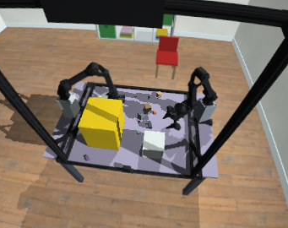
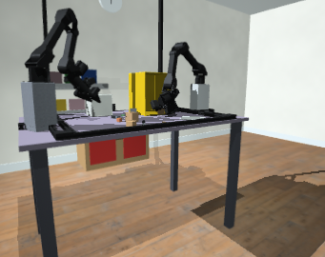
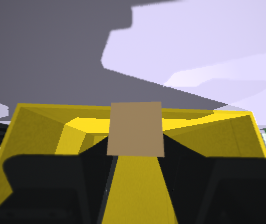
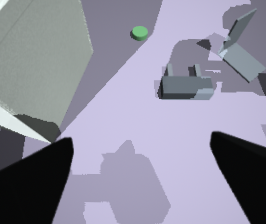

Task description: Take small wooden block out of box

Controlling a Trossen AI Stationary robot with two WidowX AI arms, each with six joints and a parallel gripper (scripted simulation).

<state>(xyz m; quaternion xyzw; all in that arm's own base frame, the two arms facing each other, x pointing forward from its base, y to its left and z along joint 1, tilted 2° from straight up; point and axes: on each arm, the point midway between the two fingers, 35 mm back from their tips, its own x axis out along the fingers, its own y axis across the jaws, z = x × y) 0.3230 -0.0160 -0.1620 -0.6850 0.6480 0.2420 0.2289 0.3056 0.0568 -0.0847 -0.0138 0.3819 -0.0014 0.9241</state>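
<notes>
My left gripper is now 220 mm short of the marked square, 70 mm to the right of it and 40 mm above it. From my left hand the other things lie so: grey part (30 mm behind, 300 mm to the right, 40 mm below).
</notes>
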